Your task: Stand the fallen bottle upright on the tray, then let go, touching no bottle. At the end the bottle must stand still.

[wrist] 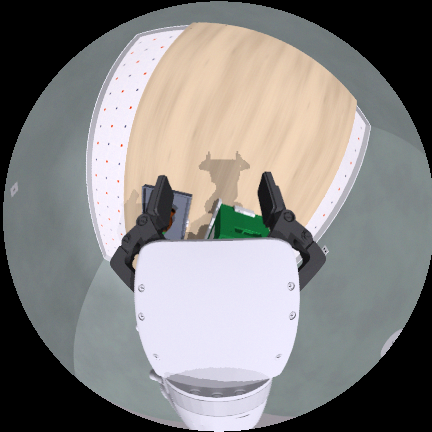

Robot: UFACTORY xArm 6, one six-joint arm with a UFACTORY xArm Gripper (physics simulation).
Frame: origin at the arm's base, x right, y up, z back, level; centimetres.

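Seen in the pictures: gripper, fingertip midpoint: (pixel 214 181).
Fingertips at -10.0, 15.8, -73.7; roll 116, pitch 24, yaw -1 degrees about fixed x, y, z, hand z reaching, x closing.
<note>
Offsets run from my fingertips to a thing's top centre, as dx, dy, dz. "pt": to the spot under its first point. Level surfaces: height alone.
The tray {pt -4.6, -34.0, +24.8} (pixel 181 204) is blue-grey with a raised rim and sits left of centre, partly behind the left finger and the gripper's white housing. The brown bottle {-10.0, -26.6, +33.1} (pixel 171 220) is in the tray. A brown part and a small bit of green show beside the left finger; the rest is hidden, so its exact pose cannot be told from this view. My gripper (pixel 214 181) is wide open, with nothing between its fingers. It is above the table, and its left finger overlaps the tray in the view.
A green crate {+18.6, -17.0, +32.1} (pixel 231 216) with a white handle patch stands right of the tray, partly hidden by the housing and close to the right finger in the view. The wooden table top {dy -34.5} (pixel 240 90) extends beyond the fingers. White dotted strips (pixel 112 117) edge the table.
</note>
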